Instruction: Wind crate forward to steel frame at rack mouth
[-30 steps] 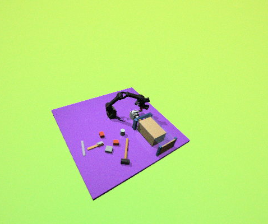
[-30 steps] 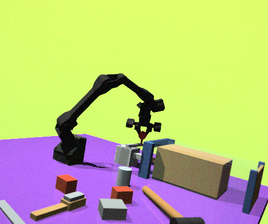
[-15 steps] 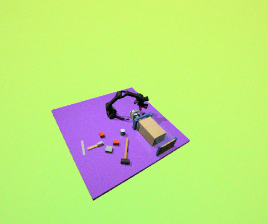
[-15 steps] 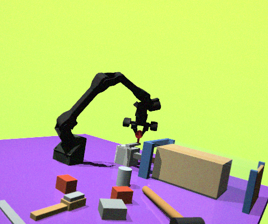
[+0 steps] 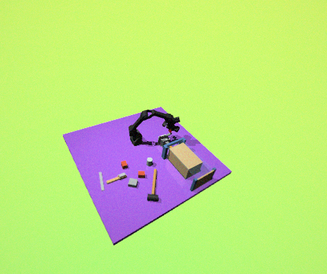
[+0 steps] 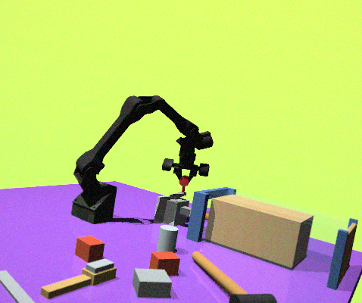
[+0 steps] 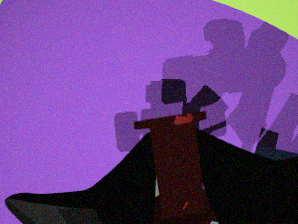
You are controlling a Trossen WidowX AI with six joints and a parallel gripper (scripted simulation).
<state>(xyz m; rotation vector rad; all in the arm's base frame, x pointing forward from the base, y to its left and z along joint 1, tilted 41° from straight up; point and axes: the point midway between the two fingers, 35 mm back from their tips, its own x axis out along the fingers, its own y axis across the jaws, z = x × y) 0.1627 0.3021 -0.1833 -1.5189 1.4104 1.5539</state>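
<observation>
Now: the winch handle 1 cm ahead of my gripper tip, 5 cm to the right of it and 3 cm below it. Round my gripper tip: red knob: 1 cm ahead, 1 cm to the right; grey winch: 1 cm ahead, 12 cm to the right, 10 cm below; grey block: 33 cm ahead, 65 cm to the right, 11 cm below.
</observation>
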